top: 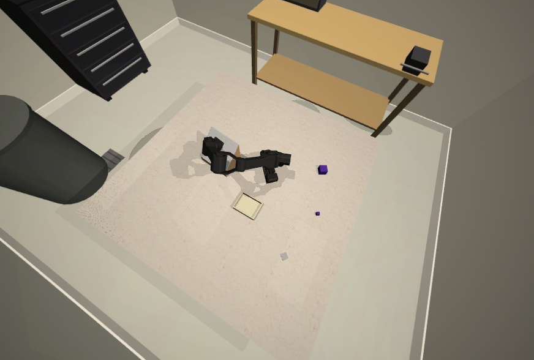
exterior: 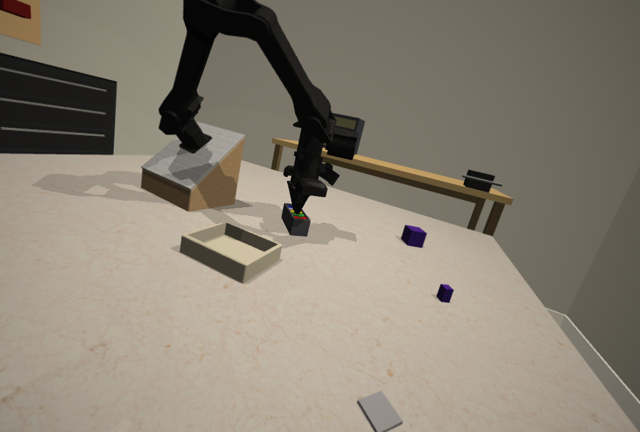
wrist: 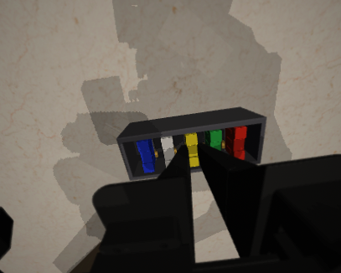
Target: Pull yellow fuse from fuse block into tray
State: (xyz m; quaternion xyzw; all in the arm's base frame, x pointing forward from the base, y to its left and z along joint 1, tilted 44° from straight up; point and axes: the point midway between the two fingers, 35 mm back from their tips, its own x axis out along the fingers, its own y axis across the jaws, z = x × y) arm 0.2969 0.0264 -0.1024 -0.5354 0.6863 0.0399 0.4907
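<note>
Right now the beige tray is 40 mm ahead of my gripper tip, 220 mm to the right of it and 30 mm below it. From my gripper tip the other things lie so: grey flat plate: 340 mm ahead, 290 mm to the right, 30 mm below; yellow fuse: 10 mm below; purple cube: 240 mm ahead, 230 mm to the left, 10 mm below.
</note>
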